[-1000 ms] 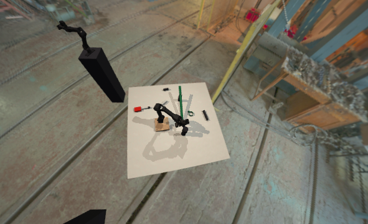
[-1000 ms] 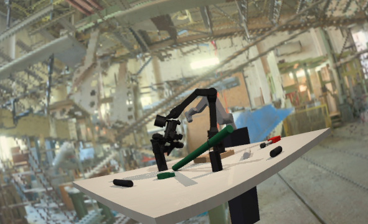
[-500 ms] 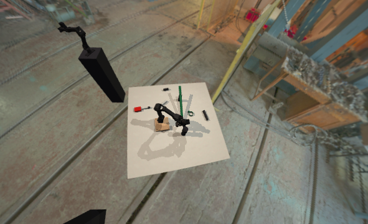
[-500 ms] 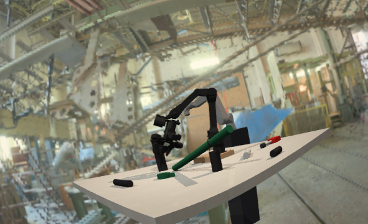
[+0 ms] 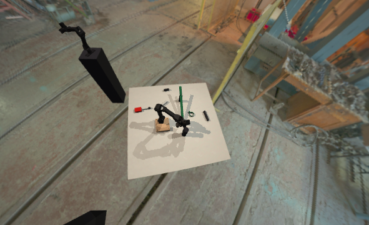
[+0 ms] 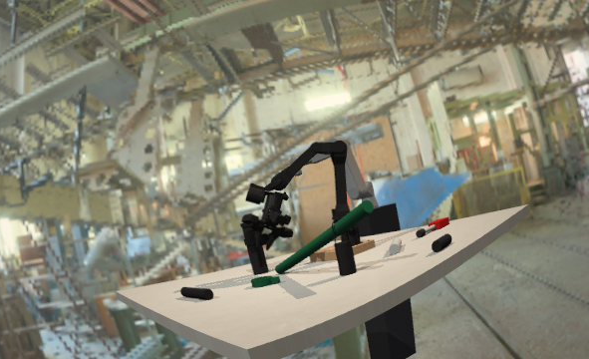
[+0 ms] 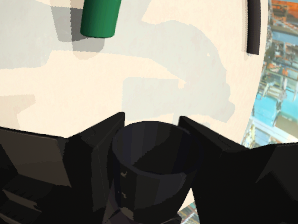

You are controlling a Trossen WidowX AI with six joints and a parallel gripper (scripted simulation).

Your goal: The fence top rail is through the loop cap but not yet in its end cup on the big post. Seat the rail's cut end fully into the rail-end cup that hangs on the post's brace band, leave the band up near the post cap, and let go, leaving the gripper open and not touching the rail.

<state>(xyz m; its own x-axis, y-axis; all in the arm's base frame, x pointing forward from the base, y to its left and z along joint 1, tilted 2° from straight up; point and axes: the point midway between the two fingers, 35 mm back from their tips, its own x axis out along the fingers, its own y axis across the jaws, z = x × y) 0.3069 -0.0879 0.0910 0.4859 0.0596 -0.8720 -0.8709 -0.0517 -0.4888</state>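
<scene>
Right now my gripper tip is 21 cm to the right of the short green piece, 11 cm short of it and 9 cm above it. Also, from my gripper tip: grey piece 37 cm to the left, 30 cm behind, 8 cm below; black loop-cap post 45 cm to the left, 4 cm behind; red-handled tool 58 cm behind, 29 cm to the left, 9 cm below.
</scene>
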